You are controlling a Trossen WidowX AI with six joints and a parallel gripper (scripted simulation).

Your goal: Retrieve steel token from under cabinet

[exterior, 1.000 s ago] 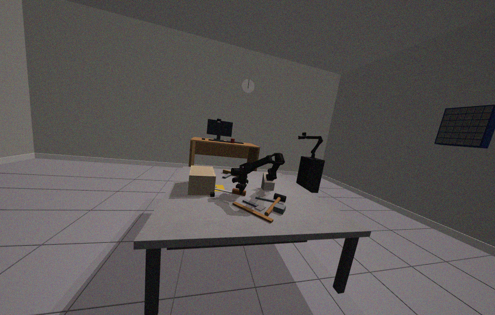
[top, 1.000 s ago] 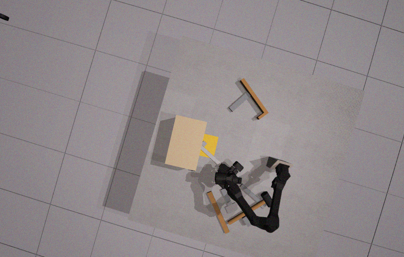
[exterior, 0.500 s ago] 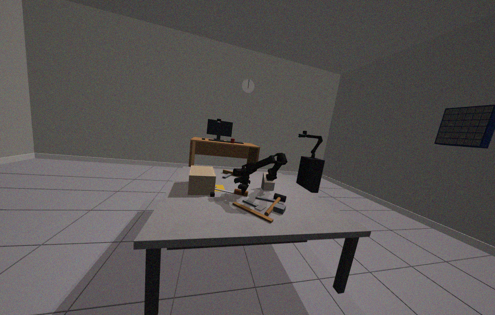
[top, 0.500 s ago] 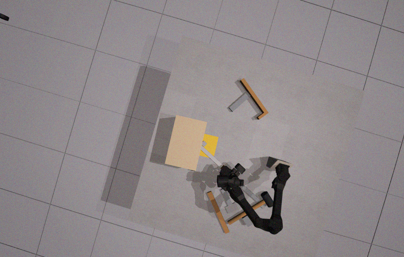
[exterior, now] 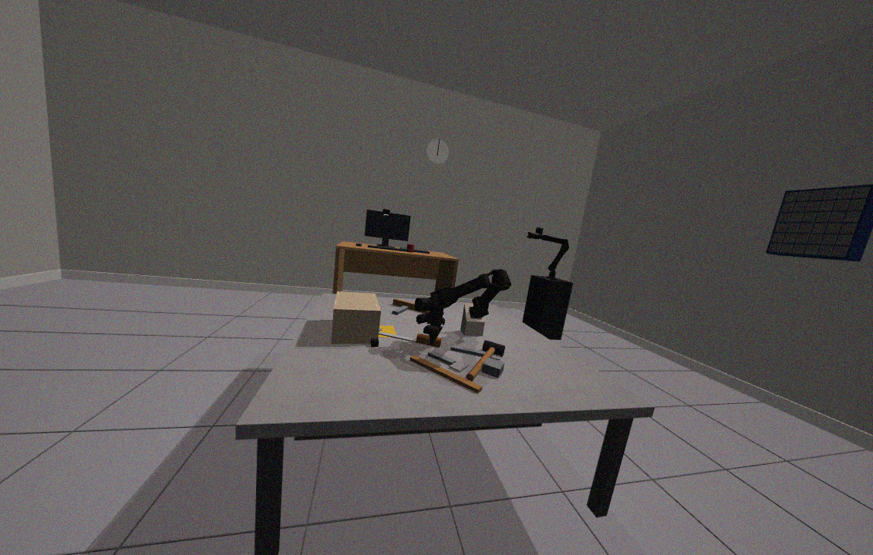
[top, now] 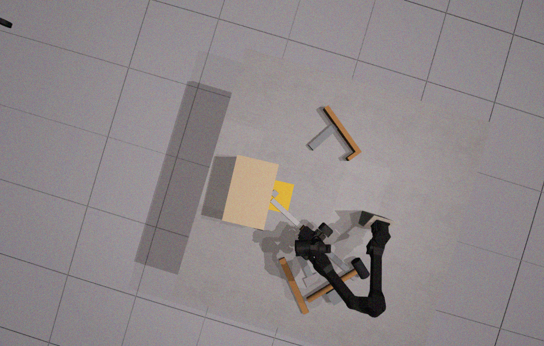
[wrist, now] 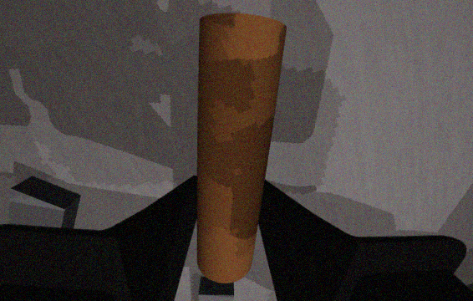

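Right now the grey l-shaped bracket is 30 mm behind my gripper tip and 180 mm to the left of it. The rest, counted from my gripper tip: grey block (190 mm behind, 240 mm to the left, 10 mm above); then wooden stick (20 mm ahead, 260 mm to the left); then grey steel token (240 mm ahead, 160 mm to the right).
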